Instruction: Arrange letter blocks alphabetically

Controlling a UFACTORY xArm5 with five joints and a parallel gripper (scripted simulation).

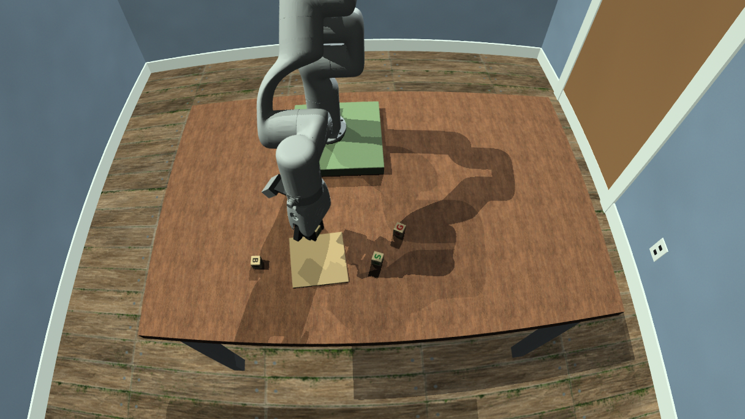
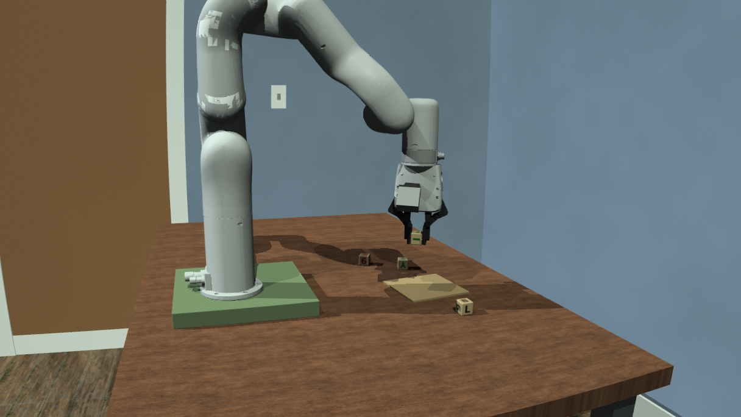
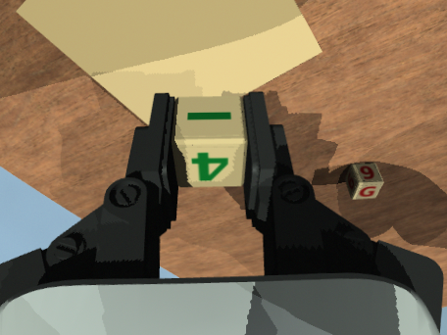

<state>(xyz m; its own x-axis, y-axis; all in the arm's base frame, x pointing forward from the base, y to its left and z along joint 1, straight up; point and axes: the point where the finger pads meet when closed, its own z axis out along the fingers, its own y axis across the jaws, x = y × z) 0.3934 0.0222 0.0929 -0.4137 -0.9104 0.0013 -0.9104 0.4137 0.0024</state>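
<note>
Right now the tan mat is 12 cm below my hand and 2 cm ahead of it. The rest, counted from my hand: cream block: 1 cm below.
</note>
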